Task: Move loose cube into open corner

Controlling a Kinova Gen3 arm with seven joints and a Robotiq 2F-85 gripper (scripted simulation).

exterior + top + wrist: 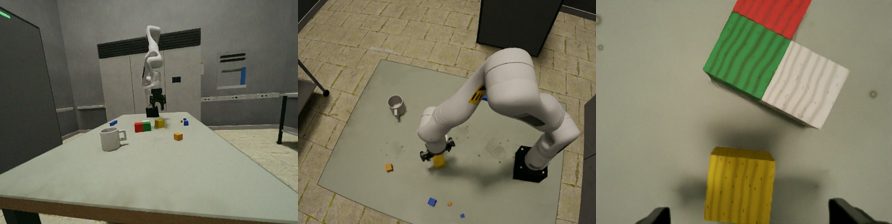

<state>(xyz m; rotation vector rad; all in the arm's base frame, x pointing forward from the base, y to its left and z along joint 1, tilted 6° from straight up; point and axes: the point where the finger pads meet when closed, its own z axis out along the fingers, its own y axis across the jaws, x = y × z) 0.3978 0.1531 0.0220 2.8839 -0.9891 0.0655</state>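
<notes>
The yellow cube lies 10 mm to the left of my hand and 100 mm below it. Also, from my hand: green cube: 80 mm ahead, 70 mm to the right, 100 mm below; white cube: 30 mm ahead, 90 mm to the right, 100 mm below; red cube: 100 mm ahead, 120 mm to the right, 100 mm below.
</notes>
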